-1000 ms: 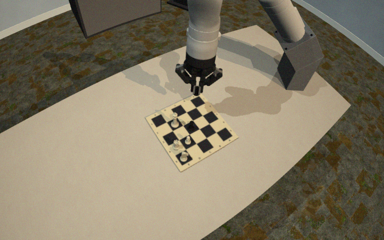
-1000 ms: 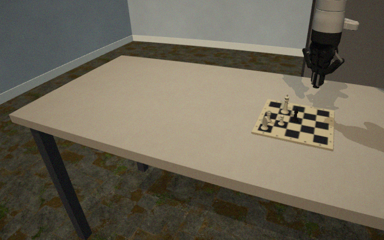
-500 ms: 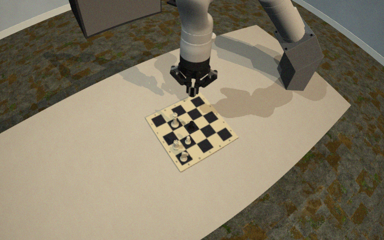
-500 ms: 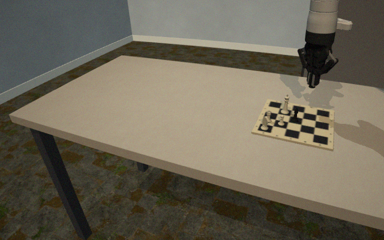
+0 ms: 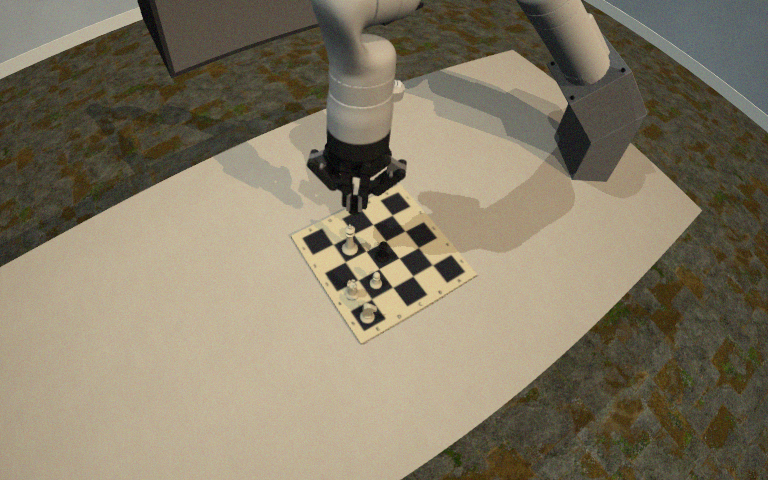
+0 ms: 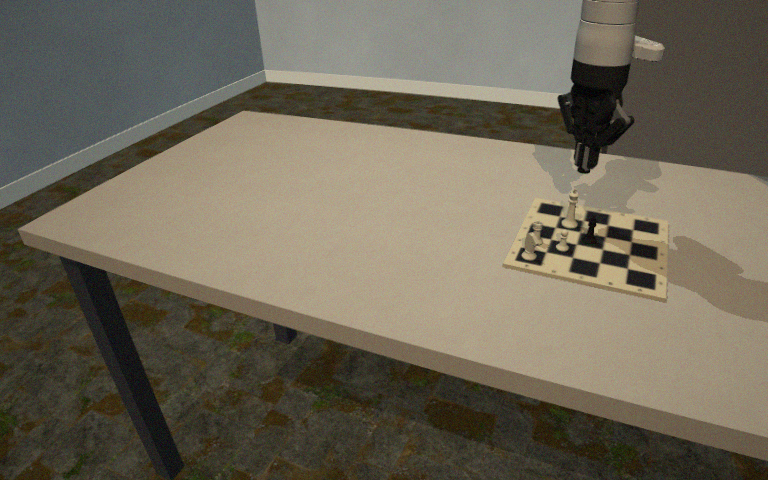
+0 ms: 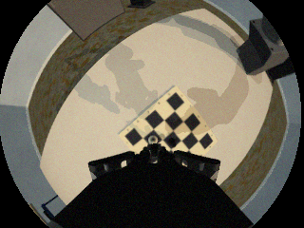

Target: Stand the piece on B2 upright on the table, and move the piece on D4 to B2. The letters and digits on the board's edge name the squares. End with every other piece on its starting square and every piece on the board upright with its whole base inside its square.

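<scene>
Right now my hand is 1 cm short of the white king and 9 cm above it. Round my hand: chessboard: 2 cm behind, 4 cm to the left, 12 cm below; white pawn: 3 cm ahead, 7 cm to the left, 11 cm below; black pawn: 1 cm below.
</scene>
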